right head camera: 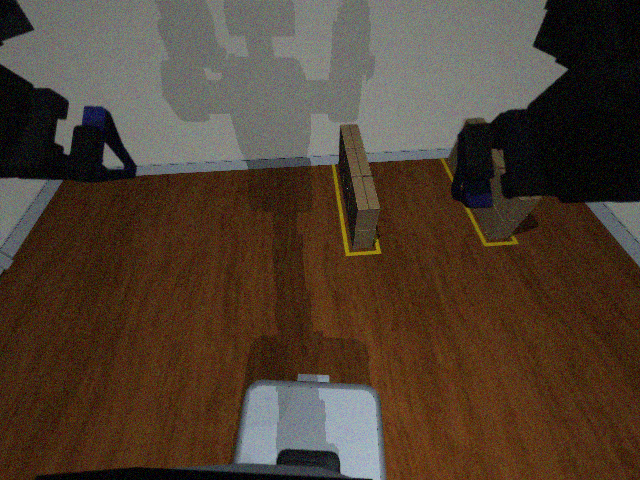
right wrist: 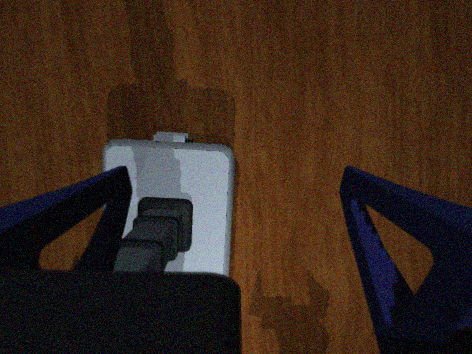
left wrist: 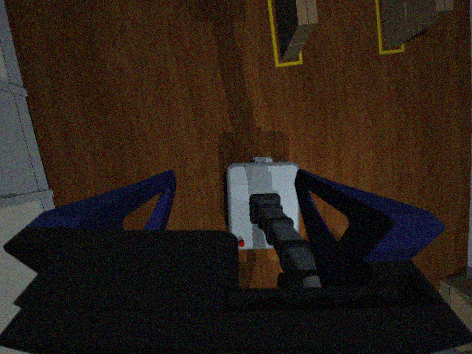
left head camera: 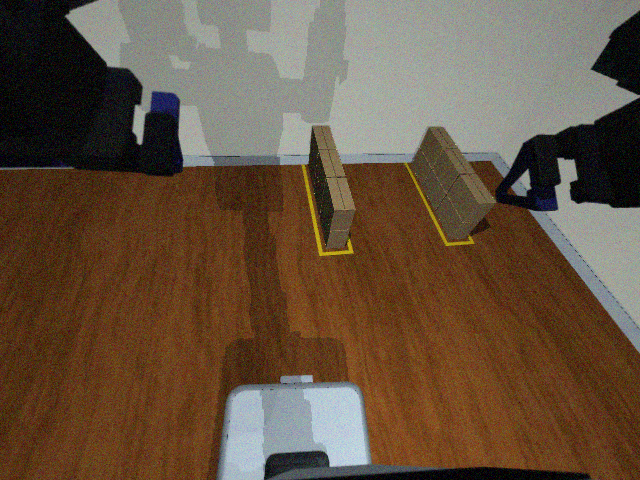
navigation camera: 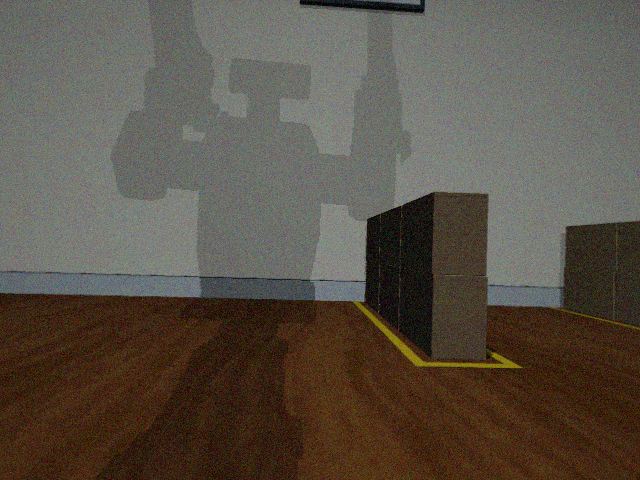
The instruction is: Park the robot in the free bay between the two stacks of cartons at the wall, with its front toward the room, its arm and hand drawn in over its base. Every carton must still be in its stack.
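Places are measured from the left arm's base along level axes (x down, y ahead, z right), in millimetres.
Pixels of known places: left gripper, between the fingertips: point(right head camera: 93, 171) point(left wrist: 235, 176) point(left head camera: 131, 163); right gripper, between the fingertips: point(right head camera: 499, 190) point(right wrist: 235, 178) point(left head camera: 534, 195).
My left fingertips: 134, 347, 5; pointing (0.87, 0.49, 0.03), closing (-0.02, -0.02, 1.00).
Observation:
Behind a point stands the place of what it marks, as x, y, z.
Two carton stacks stand upright at the wall. The left stack point(left head camera: 342, 192) {1050, 1266, 474} point(right head camera: 366, 192) {1050, 1259, 469} point(left wrist: 306, 15) {1049, 1182, 465} point(navigation camera: 459, 315) and the right stack point(left head camera: 454, 192) {1163, 1434, 1259} point(right head camera: 500, 219) point(left wrist: 407, 17) {1221, 1321, 1274} point(navigation camera: 591, 268) have the bay between them. Every visible carton sits in its stack. The white base point(left head camera: 338, 423) {1150, 181, 374} point(right head camera: 356, 423) {1150, 190, 390} point(left wrist: 237, 200) {1150, 62, 34} point(right wrist: 207, 210) {1150, 63, 388} is outside the bay, short of the stacks and left of the bay's line, with the wall ahead. My left gripper point(left wrist: 235, 176) {134, 347, 5} and right gripper point(right wrist: 236, 174) {137, 334, 452} are open and empty, high above the floor. In the right head view, the right gripper partly hides the right stack.
Yellow floor lines point(left head camera: 336, 253) {1409, 1094, 484} point(right head camera: 363, 253) {1409, 1096, 485} point(navigation camera: 460, 364) {1409, 1098, 471} edge the left stack; another yellow line point(left head camera: 428, 206) {1407, 1531, 1213} point(right head camera: 475, 223) {1408, 1360, 1233} edges the right one. The wall point(left head camera: 413, 67) {675, 2017, 930} point(navigation camera: 516, 103) {501, 2023, 983} carries the robot's shadow. A side wall's skirting point(left head camera: 584, 273) {1372, 960, 2109} runs at the right.

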